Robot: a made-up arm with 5 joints. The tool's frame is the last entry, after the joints. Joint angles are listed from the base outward.
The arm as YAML. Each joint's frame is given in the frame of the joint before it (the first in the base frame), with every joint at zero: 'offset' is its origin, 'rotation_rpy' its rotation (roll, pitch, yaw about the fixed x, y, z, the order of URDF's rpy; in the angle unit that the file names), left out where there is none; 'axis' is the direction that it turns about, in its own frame. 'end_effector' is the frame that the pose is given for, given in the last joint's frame.
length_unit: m
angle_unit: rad
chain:
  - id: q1
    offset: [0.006, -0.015, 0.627]
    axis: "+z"
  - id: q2
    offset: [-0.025, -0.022, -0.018]
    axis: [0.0, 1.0, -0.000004]
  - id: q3
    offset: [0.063, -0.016, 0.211]
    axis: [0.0, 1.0, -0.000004]
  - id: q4
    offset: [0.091, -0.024, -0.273]
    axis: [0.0, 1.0, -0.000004]
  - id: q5
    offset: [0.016, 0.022, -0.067]
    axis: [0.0, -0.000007, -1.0]
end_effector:
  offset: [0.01, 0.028, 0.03]
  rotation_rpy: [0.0, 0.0, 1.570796]
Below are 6 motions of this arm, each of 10 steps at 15 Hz.
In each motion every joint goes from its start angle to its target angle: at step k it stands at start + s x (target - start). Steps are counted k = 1, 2, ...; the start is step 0. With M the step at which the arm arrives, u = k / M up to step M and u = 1 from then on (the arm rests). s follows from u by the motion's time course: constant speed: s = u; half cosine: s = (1 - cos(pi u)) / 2; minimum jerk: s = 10 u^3 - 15 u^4 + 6 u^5.
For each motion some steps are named. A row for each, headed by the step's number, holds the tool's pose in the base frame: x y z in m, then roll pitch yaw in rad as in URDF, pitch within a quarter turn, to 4 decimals.
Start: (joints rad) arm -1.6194 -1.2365 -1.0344 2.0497 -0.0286
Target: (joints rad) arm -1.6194 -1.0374 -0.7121 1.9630 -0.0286
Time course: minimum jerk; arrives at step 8
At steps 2, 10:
2: -0.0054 -0.0079 0.9464 -0.1761 0.0050 -0.0204
10: -0.0103 -0.1089 0.8671 0.2134 -0.0061 -0.0207

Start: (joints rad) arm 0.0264 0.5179 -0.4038 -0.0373 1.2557
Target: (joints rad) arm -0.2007 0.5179 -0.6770 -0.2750 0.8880
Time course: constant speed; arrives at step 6
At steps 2, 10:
2: 0.2716 -0.0653 0.4535 -0.0397 -0.0847 0.3900
10: 0.3163 -0.1088 0.4910 -0.2846 -0.3324 0.5301

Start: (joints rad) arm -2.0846 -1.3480 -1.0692 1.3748 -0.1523
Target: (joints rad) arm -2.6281 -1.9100 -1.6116 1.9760 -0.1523
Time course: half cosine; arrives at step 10
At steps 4, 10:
4: 0.1177 0.1339 0.9732 -1.2124 0.1428 -0.6483
10: 0.3432 0.1875 0.8387 -1.5453 0.1523 -1.0534

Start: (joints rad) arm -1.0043 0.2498 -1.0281 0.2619 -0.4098
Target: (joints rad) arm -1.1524 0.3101 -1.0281 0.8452 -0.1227
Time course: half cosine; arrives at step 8
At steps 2, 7, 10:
2: 0.1912 -0.3404 0.6366 -0.3969 0.1478 0.8828
7: 0.1465 -0.3528 0.6068 0.1018 -0.0137 0.5570
10: 0.1443 -0.3531 0.6054 0.1263 -0.0155 0.5401

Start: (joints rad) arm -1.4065 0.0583 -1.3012 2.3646 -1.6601
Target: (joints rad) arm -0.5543 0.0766 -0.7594 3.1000 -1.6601
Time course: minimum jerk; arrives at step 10
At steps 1, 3, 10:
1: 0.0250 -0.3152 0.8087 -0.1882 -1.1244 1.9504
3: 0.0640 -0.3093 0.7914 -0.3525 -1.3171 2.2373
10: 0.2285 -0.1910 0.6964 -3.0628 -0.7209 -0.6733

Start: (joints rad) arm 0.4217 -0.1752 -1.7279 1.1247 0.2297
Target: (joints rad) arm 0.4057 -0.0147 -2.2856 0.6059 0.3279
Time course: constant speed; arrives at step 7
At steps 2, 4, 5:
2: 0.2553 0.0786 1.0357 -1.0253 -0.2217 1.8553
4: 0.2395 0.0698 1.0690 -1.2910 -0.2753 1.9054
5: 0.2295 0.0645 1.0838 -1.4263 -0.2969 1.9385

